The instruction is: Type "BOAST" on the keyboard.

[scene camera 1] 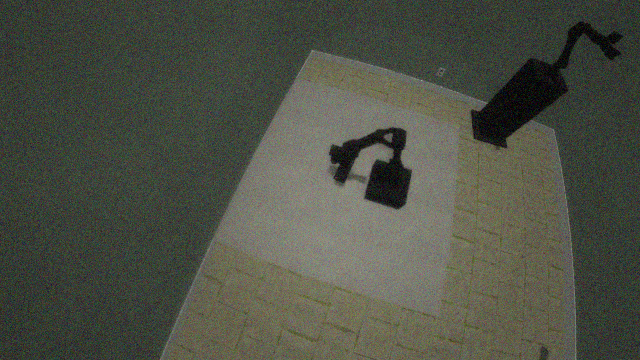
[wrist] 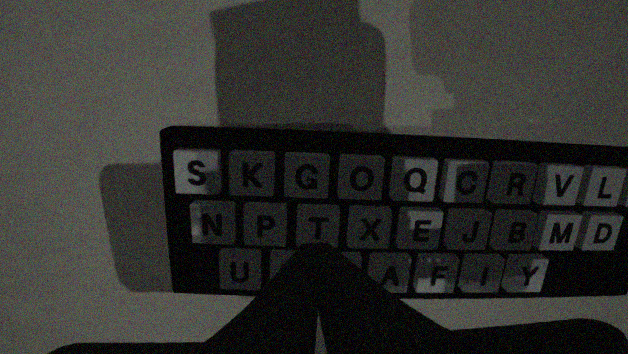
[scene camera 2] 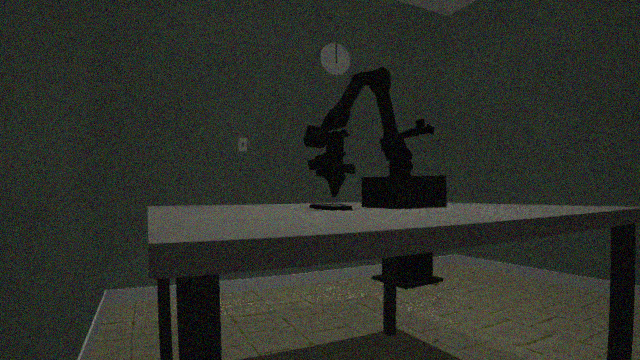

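The black keyboard lies flat on the table, with three rows of grey letter keys in the wrist view. The S key is at the upper left, the O key in the top row, the T key and B key in the middle row, and the A key in the bottom row, partly covered by a finger. My gripper is shut and empty. It points down with its tips a little above the keyboard, overlapping the T key's lower edge in the wrist view.
The arm's dark box base stands on the pale table beside the keyboard. Another dark arm stands beyond the table on a tall pedestal.
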